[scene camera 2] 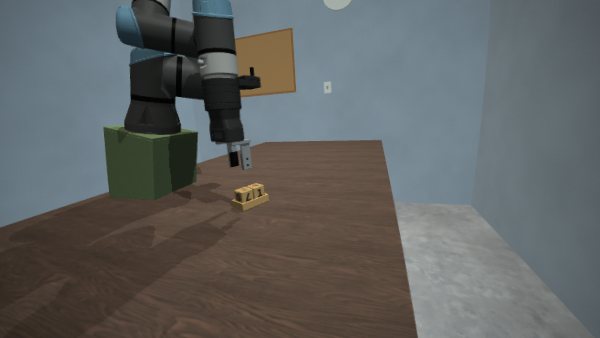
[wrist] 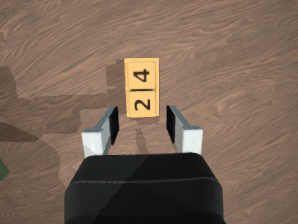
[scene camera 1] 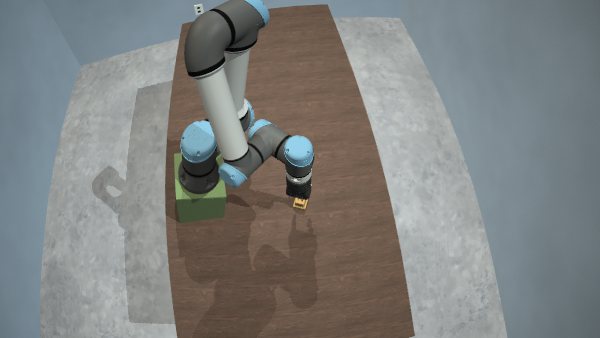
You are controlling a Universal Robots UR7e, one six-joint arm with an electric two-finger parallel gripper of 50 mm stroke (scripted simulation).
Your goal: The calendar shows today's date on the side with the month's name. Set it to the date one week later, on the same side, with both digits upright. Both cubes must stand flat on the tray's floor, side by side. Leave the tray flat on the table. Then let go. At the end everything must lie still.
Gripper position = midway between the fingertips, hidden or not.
In view: the gripper point(scene camera 2: 240, 167).
The gripper also shows in the wrist view point(wrist: 142, 117).
